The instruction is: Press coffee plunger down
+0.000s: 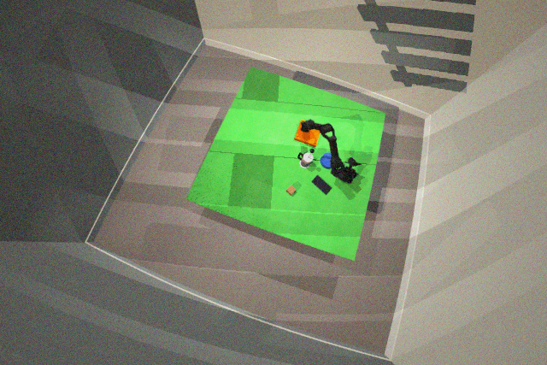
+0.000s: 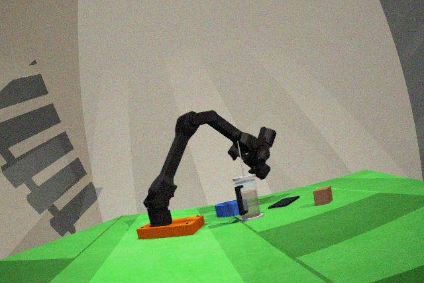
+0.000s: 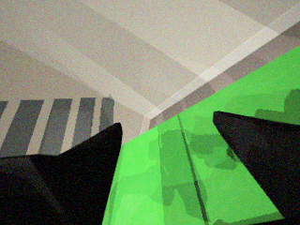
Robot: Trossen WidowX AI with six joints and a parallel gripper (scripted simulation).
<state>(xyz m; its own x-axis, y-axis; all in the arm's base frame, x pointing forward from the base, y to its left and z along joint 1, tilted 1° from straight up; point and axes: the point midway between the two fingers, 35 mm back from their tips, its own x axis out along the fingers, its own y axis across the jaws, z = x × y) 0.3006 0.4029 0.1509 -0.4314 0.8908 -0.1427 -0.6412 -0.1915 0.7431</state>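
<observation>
The glass coffee press is 40 cm to the right of my gripper tip, 4 cm below it and 1 cm behind it. From my gripper tip the other things lie so: blue round disc (21 cm to the right, 15 cm below, 6 cm behind).
</observation>
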